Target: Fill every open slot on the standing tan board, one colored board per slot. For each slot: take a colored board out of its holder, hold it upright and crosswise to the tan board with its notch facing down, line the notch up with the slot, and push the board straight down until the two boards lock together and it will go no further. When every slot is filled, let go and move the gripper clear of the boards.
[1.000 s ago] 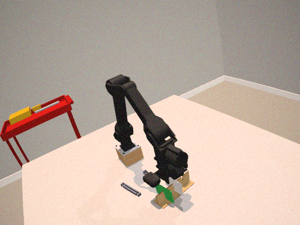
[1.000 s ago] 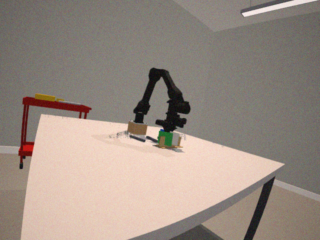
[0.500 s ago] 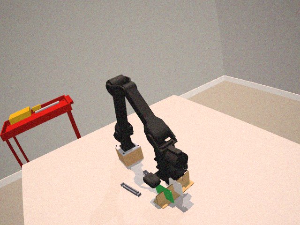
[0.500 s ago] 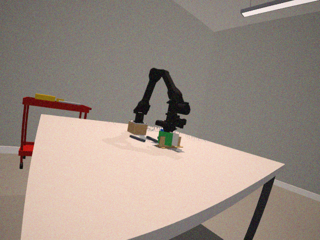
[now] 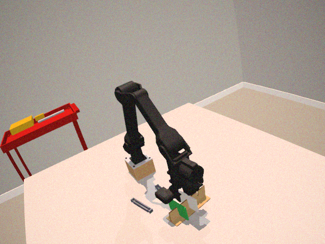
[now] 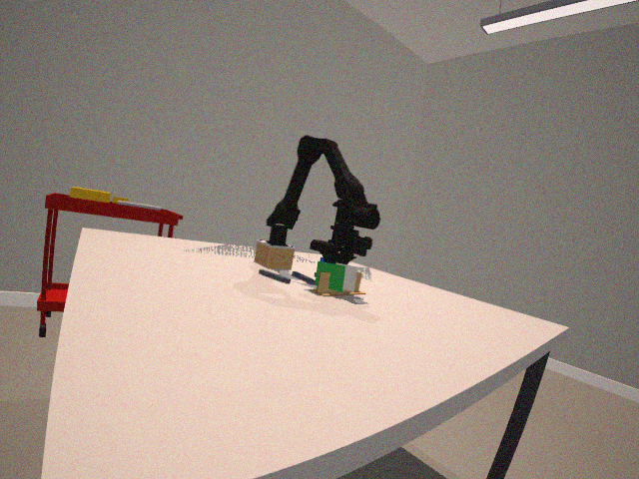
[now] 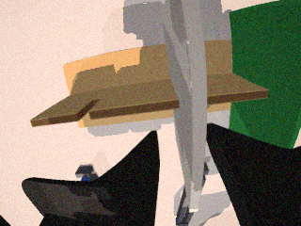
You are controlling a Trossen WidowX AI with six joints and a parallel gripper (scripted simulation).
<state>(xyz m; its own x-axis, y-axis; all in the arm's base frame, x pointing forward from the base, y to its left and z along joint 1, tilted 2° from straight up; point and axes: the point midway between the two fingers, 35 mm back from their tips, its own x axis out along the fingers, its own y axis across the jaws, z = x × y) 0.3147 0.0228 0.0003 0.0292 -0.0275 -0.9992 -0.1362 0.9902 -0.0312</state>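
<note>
Now: gripper tip 3 cm short of the white board. Also, from my gripper tip: green board (5 cm to the right, 3 cm ahead); then tan board (3 cm ahead, 1 cm below); then blue board (12 cm behind, 8 cm to the left, 1 cm below).
</note>
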